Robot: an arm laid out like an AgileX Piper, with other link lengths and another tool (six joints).
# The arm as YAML. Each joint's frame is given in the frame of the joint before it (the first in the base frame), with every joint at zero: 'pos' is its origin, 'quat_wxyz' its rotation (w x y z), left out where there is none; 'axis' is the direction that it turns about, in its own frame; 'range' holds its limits. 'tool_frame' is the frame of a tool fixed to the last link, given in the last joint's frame.
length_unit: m
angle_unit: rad
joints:
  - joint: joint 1
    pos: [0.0, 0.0, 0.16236]
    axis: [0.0, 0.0, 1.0]
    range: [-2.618, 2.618]
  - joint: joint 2
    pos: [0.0, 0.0, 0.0]
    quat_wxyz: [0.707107, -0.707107, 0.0, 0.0]
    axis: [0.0, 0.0, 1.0]
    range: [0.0, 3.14]
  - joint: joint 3
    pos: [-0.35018, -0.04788, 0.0]
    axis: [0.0, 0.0, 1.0]
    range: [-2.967, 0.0]
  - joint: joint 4
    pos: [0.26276, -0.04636, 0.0]
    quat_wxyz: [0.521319, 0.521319, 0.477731, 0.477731]
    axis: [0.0, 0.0, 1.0]
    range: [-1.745, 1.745]
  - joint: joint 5
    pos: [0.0, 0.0, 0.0]
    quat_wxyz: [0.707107, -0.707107, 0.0, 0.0]
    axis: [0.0, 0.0, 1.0]
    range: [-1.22, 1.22]
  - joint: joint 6
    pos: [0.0, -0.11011, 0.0]
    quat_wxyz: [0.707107, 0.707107, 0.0, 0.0]
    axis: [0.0, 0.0, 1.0]
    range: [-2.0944, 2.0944]
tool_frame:
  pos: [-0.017, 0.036, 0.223]
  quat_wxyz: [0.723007, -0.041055, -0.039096, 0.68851]
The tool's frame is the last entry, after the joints.
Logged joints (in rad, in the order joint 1, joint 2, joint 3, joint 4, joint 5, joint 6), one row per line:
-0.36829, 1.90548, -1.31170, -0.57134, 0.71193, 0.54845
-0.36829, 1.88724, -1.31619, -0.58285, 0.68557, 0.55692
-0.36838, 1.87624, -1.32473, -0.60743, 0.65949, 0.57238
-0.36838, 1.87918, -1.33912, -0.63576, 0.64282, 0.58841
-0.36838, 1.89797, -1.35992, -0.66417, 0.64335, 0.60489
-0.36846, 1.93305, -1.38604, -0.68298, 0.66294, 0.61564
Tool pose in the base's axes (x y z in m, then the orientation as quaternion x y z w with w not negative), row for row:
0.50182, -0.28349, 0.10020, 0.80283, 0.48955, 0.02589, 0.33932
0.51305, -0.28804, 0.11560, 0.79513, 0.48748, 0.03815, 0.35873
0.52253, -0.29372, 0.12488, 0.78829, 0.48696, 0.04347, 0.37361
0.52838, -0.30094, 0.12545, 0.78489, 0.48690, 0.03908, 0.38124
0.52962, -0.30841, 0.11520, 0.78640, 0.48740, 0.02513, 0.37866
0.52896, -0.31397, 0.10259, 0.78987, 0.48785, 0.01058, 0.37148
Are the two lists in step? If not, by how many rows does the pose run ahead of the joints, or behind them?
The pose runs 1 row ahead of the joints: the pose in row i belongs to the joints in row i + 1.
